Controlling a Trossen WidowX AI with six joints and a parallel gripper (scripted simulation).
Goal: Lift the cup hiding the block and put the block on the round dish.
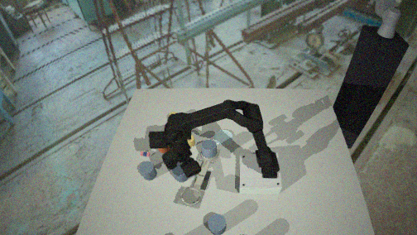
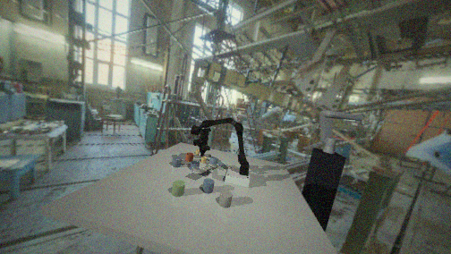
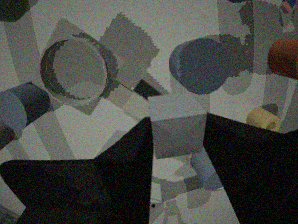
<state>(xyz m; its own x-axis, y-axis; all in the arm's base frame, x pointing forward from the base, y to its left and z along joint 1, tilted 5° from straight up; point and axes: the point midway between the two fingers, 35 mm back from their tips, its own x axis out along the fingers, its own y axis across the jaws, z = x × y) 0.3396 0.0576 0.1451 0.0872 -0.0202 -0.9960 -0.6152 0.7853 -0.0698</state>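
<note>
The pale round dish lies 12 cm behind my gripper tip, 28 cm to the right of it and 14 cm below it. From my gripper tip the other things lie so: eraser 27 cm ahead, 13 cm to the right, 14 cm below; grey block 1 cm above; orange cylinder 18 cm ahead, 20 cm to the right, 11 cm below.
</note>
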